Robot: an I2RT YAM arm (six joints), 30 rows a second.
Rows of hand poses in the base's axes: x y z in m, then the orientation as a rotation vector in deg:
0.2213, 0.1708, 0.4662, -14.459, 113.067, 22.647
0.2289, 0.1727, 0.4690, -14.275, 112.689, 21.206
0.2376, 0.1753, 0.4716, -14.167, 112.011, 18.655
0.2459, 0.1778, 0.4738, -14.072, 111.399, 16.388
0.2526, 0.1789, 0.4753, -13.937, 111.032, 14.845
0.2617, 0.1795, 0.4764, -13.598, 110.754, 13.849
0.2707, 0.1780, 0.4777, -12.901, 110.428, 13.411
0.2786, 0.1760, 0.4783, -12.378, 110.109, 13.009
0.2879, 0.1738, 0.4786, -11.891, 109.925, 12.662
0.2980, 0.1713, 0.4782, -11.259, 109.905, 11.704
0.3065, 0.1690, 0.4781, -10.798, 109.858, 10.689
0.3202, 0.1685, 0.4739, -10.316, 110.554, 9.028
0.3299, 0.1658, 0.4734, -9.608, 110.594, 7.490
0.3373, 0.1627, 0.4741, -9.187, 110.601, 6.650
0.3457, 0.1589, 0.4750, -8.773, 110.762, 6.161
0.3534, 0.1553, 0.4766, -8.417, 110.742, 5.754
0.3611, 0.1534, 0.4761, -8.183, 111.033, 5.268
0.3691, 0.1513, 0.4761, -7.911, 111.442, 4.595
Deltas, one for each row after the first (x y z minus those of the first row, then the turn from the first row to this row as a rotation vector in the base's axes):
0.0076, 0.0019, 0.0028, -0.819, -0.629, -0.805
0.0163, 0.0045, 0.0054, -2.377, -1.747, -2.078
0.0246, 0.0070, 0.0076, -3.773, -2.727, -3.211
0.0313, 0.0081, 0.0091, -4.707, -3.328, -4.031
0.0404, 0.0087, 0.0102, -5.192, -3.733, -4.743
0.0494, 0.0072, 0.0115, -5.117, -4.066, -5.454
0.0573, 0.0052, 0.0121, -5.099, -4.398, -6.025
0.0666, 0.0030, 0.0124, -5.084, -4.591, -6.541
0.0767, 0.0005, 0.0120, -5.462, -4.700, -7.440
0.0852, -0.0018, 0.0119, -5.955, -4.853, -8.244
0.0989, -0.0023, 0.0077, -7.030, -4.357, -9.332
0.1086, -0.0050, 0.0072, -7.797, -4.453, -10.549
0.1160, -0.0081, 0.0079, -8.198, -4.511, -11.239
0.1244, -0.0119, 0.0088, -8.385, -4.373, -11.753
0.1321, -0.0155, 0.0104, -8.507, -4.406, -12.197
0.1398, -0.0174, 0.0099, -8.796, -4.153, -12.574
0.1478, -0.0195, 0.0099, -9.221, -3.800, -13.056

